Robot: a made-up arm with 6 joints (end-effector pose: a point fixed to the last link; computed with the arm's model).
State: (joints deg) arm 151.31 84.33 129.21 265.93 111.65 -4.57
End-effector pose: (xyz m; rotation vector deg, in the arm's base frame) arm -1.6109 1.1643 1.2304 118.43 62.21 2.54
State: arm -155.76 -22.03 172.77 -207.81 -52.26 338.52
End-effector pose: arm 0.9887 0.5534 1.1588 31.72 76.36 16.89
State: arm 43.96 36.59 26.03 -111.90 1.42 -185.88
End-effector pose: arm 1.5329 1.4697 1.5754 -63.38 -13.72 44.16
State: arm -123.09 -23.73 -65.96 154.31 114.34 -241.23
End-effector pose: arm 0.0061 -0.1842 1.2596 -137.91 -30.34 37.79
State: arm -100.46 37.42 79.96 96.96 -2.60 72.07
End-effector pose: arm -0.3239 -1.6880 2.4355 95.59 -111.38 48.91
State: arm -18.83 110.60 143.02 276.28 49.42 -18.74
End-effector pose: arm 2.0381 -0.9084 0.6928 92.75 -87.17 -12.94
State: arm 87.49 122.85 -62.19 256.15 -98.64 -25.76
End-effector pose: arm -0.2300 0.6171 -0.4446 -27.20 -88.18 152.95
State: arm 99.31 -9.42 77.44 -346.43 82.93 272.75
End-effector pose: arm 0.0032 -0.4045 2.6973 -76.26 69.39 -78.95
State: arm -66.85 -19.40 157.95 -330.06 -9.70 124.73
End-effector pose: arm -0.5324 1.1880 1.6895 26.57 18.78 117.88
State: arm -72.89 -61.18 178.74 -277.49 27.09 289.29
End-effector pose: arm -0.2765 1.3087 0.1537 81.57 76.72 -20.88
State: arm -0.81 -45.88 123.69 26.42 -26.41 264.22
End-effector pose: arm -1.8017 -0.0275 1.5557 39.36 -127.29 85.86
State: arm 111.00 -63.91 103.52 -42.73 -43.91 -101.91
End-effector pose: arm 0.5966 -1.9055 1.2593 -49.76 -12.78 -107.46
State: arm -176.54 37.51 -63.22 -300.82 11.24 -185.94
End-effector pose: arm -1.0677 -0.1094 0.4990 -52.06 81.45 34.56
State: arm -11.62 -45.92 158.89 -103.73 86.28 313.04
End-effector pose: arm -1.4793 0.0395 0.9928 -21.70 9.18 -111.19
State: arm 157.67 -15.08 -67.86 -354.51 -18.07 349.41
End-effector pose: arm -0.5331 0.2275 1.0410 -90.06 22.62 127.05
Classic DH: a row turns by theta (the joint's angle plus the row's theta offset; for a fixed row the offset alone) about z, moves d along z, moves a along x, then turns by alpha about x. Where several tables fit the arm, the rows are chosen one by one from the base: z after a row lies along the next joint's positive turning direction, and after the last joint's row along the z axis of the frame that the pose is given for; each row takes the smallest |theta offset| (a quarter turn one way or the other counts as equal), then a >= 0, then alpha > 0; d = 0 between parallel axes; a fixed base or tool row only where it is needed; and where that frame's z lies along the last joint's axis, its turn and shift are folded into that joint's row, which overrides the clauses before.
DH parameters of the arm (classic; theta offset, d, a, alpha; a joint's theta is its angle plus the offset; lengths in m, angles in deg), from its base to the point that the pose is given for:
joint 1: 0 0.4839 0.2222 -90
joint 2: -90 0 1.3798 180
joint 3: 0 0 0.1841 -90
joint 4: 0 -0.7963 0 90
joint 5: 0 0 0 -90
joint 6: 90 -0.2675 0 90
tool (fixed): -90 0 0 0

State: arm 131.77 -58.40 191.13 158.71 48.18 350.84
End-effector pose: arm 0.8089 -1.0144 0.2943 27.80 10.28 -67.23
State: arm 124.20 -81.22 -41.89 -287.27 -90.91 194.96
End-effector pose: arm 0.5458 -0.3487 1.2775 102.94 51.79 14.60
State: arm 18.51 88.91 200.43 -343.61 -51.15 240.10
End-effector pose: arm 1.2161 0.3451 1.4128 113.95 -36.37 62.44
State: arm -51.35 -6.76 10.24 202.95 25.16 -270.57
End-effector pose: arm 0.6084 -0.8318 2.2336 64.90 -31.45 -56.92
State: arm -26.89 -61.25 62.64 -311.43 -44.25 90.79
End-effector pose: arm -1.4802 0.5937 1.9339 -82.95 1.14 -121.17
